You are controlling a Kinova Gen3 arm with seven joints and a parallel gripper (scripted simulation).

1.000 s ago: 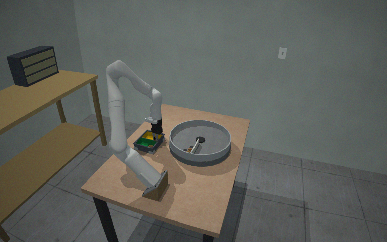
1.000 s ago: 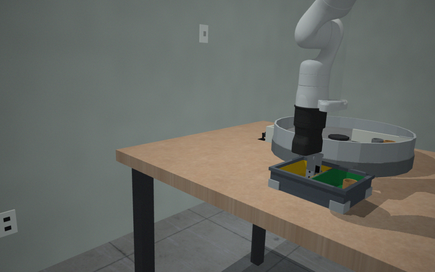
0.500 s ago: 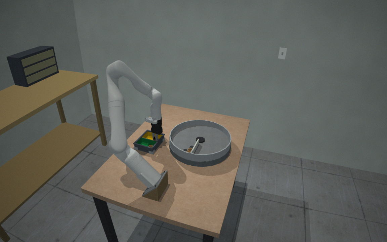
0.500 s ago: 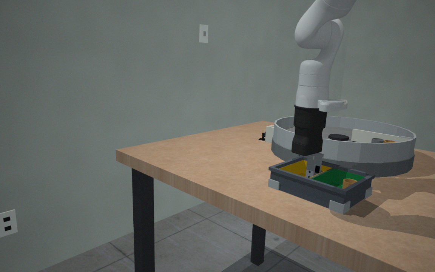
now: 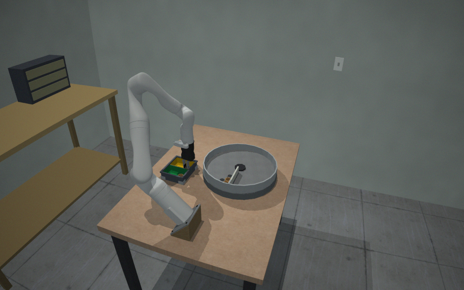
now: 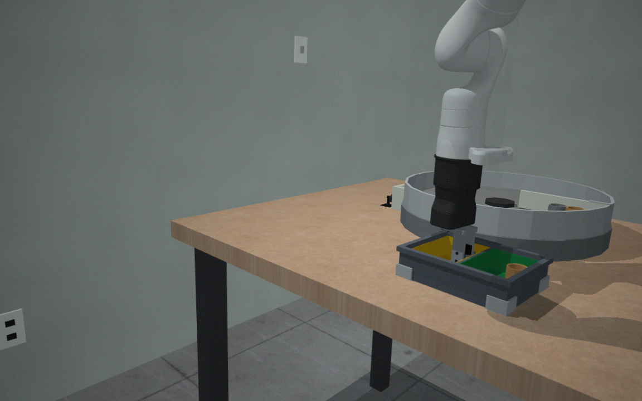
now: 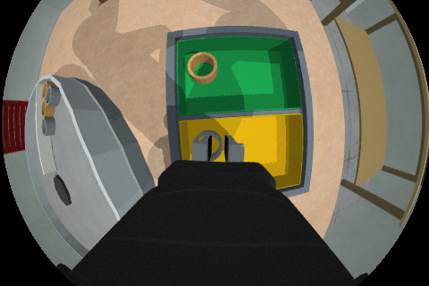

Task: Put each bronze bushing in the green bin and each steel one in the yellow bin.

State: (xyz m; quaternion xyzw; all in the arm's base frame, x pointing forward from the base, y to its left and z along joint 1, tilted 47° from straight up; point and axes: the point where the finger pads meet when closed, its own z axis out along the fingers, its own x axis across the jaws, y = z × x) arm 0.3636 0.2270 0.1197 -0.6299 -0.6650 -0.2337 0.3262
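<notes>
My hand is 4 cm past the bin tray and 3 cm to the right of it. Round my hand: grey turntable (11 cm ahead, 30 cm to the right, 2 cm above).
</notes>
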